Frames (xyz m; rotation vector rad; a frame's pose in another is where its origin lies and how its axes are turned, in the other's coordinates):
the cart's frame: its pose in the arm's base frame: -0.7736 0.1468 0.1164 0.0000 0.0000 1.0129
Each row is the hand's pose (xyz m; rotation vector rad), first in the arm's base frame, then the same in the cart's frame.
Working: the arm's base frame: its pose in the cart's frame: 0.2850 -0.7340 -0.1164 0.0000 0.0000 -1.0129

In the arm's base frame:
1: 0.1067 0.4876 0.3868 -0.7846 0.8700 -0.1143
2: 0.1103 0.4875 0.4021 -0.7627 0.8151 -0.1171
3: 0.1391 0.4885 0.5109 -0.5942 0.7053 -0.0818
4: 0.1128 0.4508 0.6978 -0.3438 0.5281 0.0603
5: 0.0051 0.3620 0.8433 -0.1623 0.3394 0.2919
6: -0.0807 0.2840 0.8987 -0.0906 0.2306 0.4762
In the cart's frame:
1: 0.7552 -0.5664 0.2704 -0.2773 1.1986 -1.0033
2: 0.7570 -0.5695 0.2857 -0.2854 1.1377 -1.0177
3: 0.7731 -0.5934 0.3945 -0.1861 0.9492 -1.0188
4: 0.7272 -0.5911 0.5814 -0.0461 0.6521 -0.9179
5: 0.5948 -0.5467 0.7269 0.0231 0.3822 -0.7090
6: 0.4832 -0.5152 0.7823 0.0327 0.2462 -0.5316

